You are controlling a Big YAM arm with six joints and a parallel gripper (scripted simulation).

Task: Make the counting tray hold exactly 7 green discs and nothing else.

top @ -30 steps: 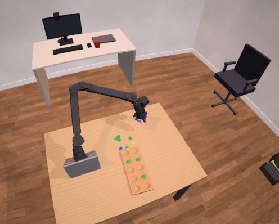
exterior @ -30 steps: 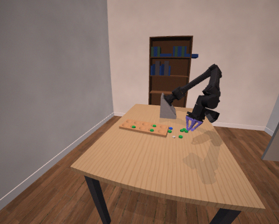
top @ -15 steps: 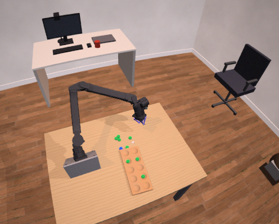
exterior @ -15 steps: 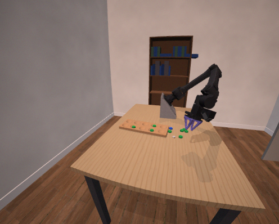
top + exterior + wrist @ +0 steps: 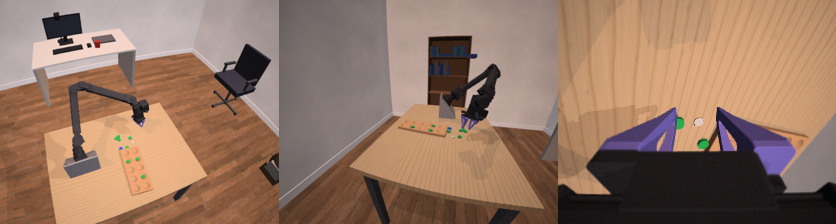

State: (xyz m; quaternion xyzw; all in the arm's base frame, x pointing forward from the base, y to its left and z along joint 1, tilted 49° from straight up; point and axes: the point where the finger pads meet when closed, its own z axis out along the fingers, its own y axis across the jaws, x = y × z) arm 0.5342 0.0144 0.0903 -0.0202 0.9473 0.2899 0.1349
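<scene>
My hand is 90 mm past the white piece, 50 mm to the left of it and 130 mm above it. Also, from my hand: wooden counting tray (190 mm behind, 280 mm to the right, 120 mm below); blue disc (210 mm behind, 60 mm to the right, 120 mm below).
</scene>
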